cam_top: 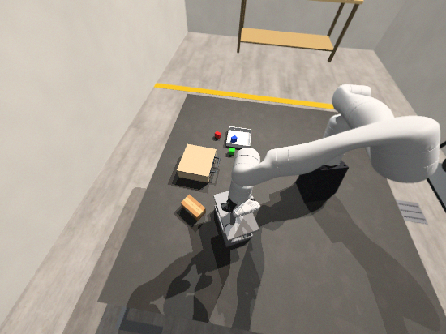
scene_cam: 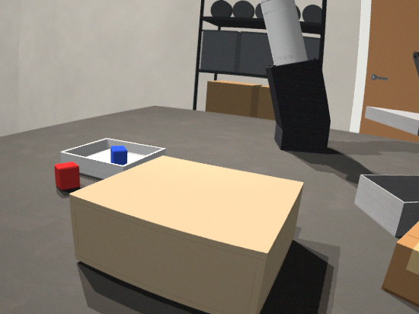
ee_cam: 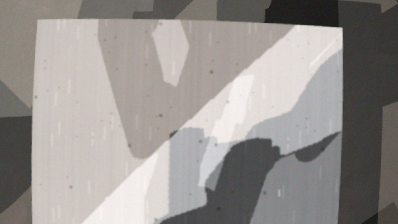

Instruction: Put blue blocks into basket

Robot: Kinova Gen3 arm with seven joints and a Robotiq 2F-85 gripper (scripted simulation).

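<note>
The grey metal box lies 15 cm below my hand. Round my hand: lid (3 cm below); then brown box (20 cm ahead, 14 cm below); then drawer (26 cm ahead, 24 cm to the right, 15 cm below).
</note>
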